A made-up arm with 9 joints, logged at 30 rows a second.
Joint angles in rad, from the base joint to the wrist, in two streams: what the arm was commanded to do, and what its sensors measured. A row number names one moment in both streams.
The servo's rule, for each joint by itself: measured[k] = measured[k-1] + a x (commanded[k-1-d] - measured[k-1]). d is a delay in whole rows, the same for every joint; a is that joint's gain. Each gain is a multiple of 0.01, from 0.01 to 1. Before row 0 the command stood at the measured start. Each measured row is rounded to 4 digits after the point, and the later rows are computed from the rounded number. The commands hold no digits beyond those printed.
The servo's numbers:
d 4
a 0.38 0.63 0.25 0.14 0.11 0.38 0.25 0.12 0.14
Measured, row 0: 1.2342, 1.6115, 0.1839, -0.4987, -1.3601, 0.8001, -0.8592, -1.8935, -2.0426
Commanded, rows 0 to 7: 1.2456, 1.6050, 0.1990, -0.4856, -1.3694, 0.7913, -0.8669, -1.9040, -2.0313; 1.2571, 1.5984, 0.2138, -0.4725, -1.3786, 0.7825, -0.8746, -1.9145, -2.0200; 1.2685, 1.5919, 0.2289, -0.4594, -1.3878, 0.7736, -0.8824, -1.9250, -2.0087; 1.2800, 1.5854, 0.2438, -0.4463, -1.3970, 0.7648, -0.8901, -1.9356, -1.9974; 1.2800, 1.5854, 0.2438, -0.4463, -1.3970, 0.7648, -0.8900, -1.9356, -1.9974; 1.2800, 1.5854, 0.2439, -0.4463, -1.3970, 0.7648, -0.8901, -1.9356, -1.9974; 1.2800, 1.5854, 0.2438, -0.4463, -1.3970, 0.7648, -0.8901, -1.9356, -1.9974; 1.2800, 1.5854, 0.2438, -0.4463, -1.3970, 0.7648, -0.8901, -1.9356, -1.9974
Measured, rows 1 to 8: 1.2342, 1.6115, 0.1839, -0.4987, -1.3601, 0.8001, -0.8592, -1.8935, -2.0426; 1.2342, 1.6115, 0.1839, -0.4987, -1.3601, 0.8001, -0.8592, -1.8935, -2.0426; 1.2342, 1.6115, 0.1839, -0.4987, -1.3601, 0.8001, -0.8592, -1.8935, -2.0426; 1.2342, 1.6115, 0.1839, -0.4987, -1.3601, 0.8001, -0.8592, -1.8935, -2.0426; 1.2385, 1.6074, 0.1877, -0.4969, -1.3611, 0.7968, -0.8611, -1.8948, -2.0410; 1.2456, 1.6017, 0.1942, -0.4935, -1.3630, 0.7914, -0.8645, -1.8972, -2.0381; 1.2543, 1.5955, 0.2029, -0.4887, -1.3657, 0.7846, -0.8690, -1.9005, -2.0340; 1.2641, 1.5891, 0.2131, -0.4828, -1.3691, 0.7771, -0.8743, -1.9047, -2.0289
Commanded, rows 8 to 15: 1.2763, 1.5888, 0.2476, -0.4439, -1.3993, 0.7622, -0.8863, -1.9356, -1.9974; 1.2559, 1.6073, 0.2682, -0.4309, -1.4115, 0.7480, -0.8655, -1.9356, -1.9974; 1.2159, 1.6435, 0.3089, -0.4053, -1.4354, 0.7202, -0.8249, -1.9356, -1.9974; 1.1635, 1.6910, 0.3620, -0.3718, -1.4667, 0.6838, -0.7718, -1.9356, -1.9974; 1.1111, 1.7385, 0.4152, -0.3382, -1.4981, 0.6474, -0.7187, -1.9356, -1.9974; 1.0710, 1.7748, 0.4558, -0.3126, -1.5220, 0.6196, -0.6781, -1.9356, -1.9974; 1.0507, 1.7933, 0.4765, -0.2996, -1.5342, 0.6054, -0.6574, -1.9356, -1.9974; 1.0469, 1.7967, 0.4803, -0.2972, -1.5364, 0.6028, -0.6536, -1.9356, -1.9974
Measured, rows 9 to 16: 1.2701, 1.5868, 0.2208, -0.4777, -1.3722, 0.7724, -0.8782, -1.9084, -2.0245; 1.2739, 1.5859, 0.2266, -0.4733, -1.3749, 0.7695, -0.8812, -1.9117, -2.0207; 1.2762, 1.5856, 0.2309, -0.4695, -1.3773, 0.7677, -0.8834, -1.9146, -2.0174; 1.2776, 1.5855, 0.2341, -0.4663, -1.3795, 0.7666, -0.8851, -1.9171, -2.0146; 1.2771, 1.5876, 0.2375, -0.4632, -1.3817, 0.7649, -0.8854, -1.9193, -2.0122; 1.2690, 1.6000, 0.2452, -0.4587, -1.3850, 0.7585, -0.8804, -1.9213, -2.0101; 1.2488, 1.6274, 0.2611, -0.4512, -1.3905, 0.7439, -0.8665, -1.9230, -2.0083; 1.2164, 1.6675, 0.2863, -0.4401, -1.3989, 0.7211, -0.8428, -1.9245, -2.0068
